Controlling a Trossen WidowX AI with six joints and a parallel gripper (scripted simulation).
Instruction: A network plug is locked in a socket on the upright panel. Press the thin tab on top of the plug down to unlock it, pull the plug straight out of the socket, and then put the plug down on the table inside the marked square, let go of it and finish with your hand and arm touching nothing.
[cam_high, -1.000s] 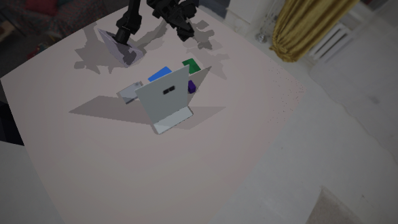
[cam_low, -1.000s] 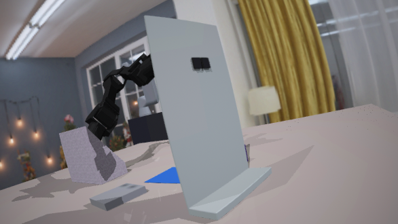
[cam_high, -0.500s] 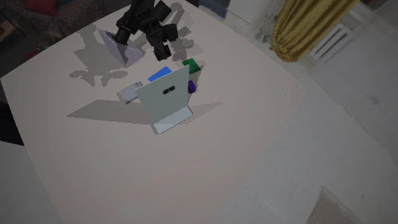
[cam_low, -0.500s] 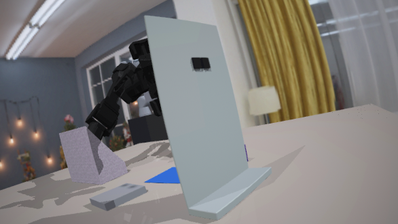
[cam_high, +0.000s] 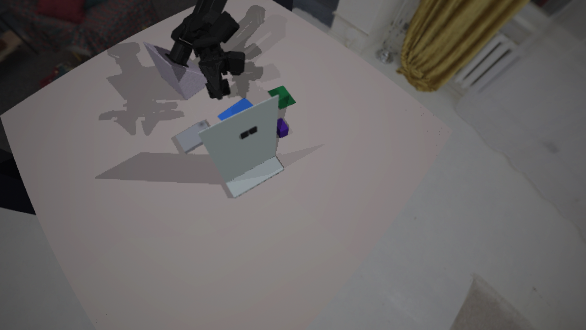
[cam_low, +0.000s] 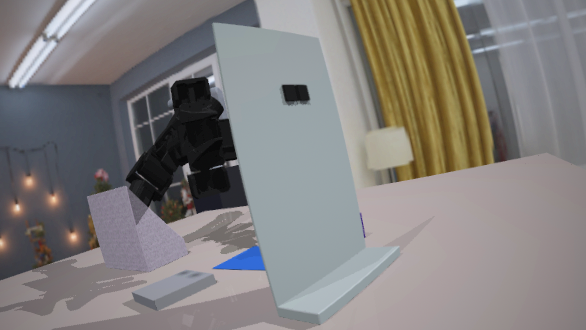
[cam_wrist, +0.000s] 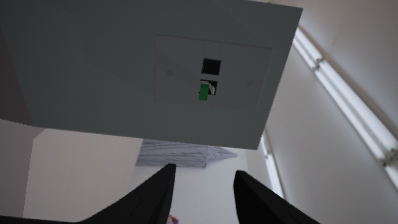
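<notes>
Right now my gripper tip is 120 mm short of the green network plug and 20 mm to the left of it. Round my gripper tip: flat grey plate (80 mm behind, 90 mm to the right, 200 mm below); then blue marked square (40 mm behind, 80 mm to the left, 210 mm below); then grey panel (140 mm ahead, 20 mm to the right, 80 mm below).
</notes>
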